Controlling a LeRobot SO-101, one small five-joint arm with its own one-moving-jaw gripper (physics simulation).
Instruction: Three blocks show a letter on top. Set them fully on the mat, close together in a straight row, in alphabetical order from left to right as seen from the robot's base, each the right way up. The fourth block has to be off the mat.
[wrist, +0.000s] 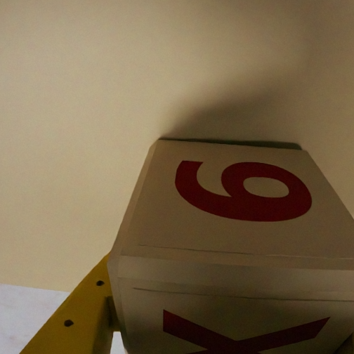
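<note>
A pale block (240, 260) with bevelled edges fills the lower middle and right of the wrist view. One face shows a red 6-like mark lying sideways. The nearer face carries a red letter that looks like an X, cut off by the lower frame edge. My gripper (229, 312) is shut on this block; the yellow jaw presses its left side, and a dark bit of the other jaw shows at the lower right corner. The block's far lower edge is very close to or touching the beige mat (75, 150); exact contact is unclear. The other blocks do not show.
The mat's straight edge runs across the lower left. Beyond it lies a pale marbled table top (25, 315). A soft dark shadow falls on the mat behind the block, toward the upper right.
</note>
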